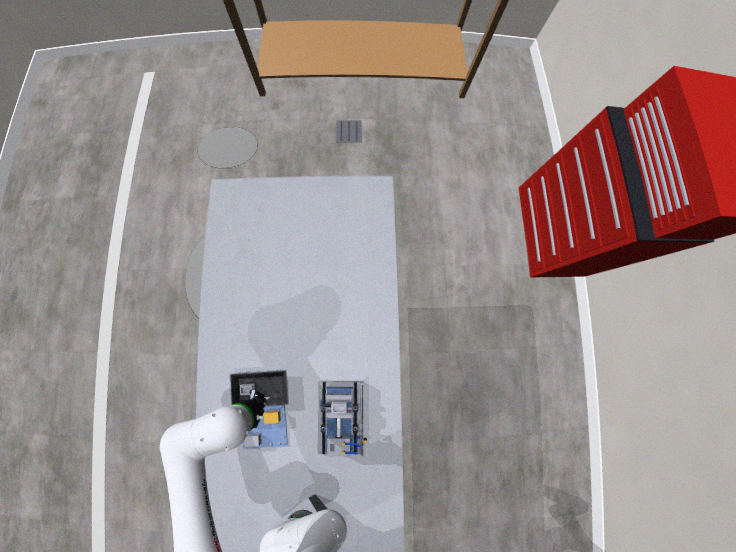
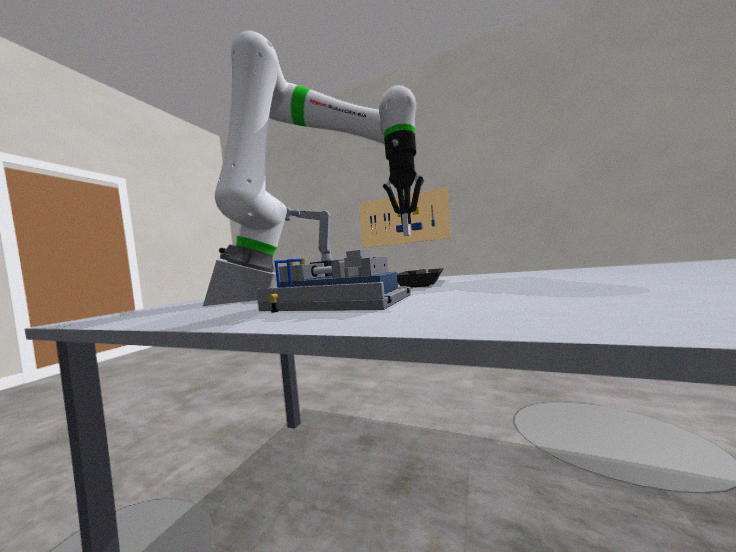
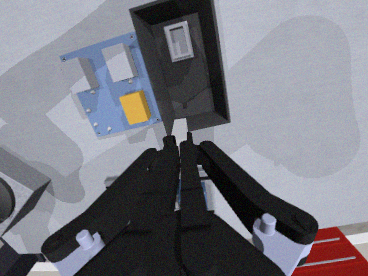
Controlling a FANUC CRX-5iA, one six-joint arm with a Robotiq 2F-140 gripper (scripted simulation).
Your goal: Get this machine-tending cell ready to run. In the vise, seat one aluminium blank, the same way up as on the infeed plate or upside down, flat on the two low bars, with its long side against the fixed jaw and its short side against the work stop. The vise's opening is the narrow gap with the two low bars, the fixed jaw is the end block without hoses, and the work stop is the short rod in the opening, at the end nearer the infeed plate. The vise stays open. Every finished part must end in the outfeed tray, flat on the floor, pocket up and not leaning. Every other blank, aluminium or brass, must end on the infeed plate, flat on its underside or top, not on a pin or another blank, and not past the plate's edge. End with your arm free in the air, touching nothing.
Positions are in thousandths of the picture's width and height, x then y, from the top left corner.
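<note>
There is my gripper (image 2: 554,427) (image 3: 493,466), which I can see in both of these images. I see a brass blank (image 3: 368,386), and a grey finished part (image 3: 482,125) as well. A blue infeed plate (image 1: 370,785) (image 3: 289,397) is visible to me too.
</note>
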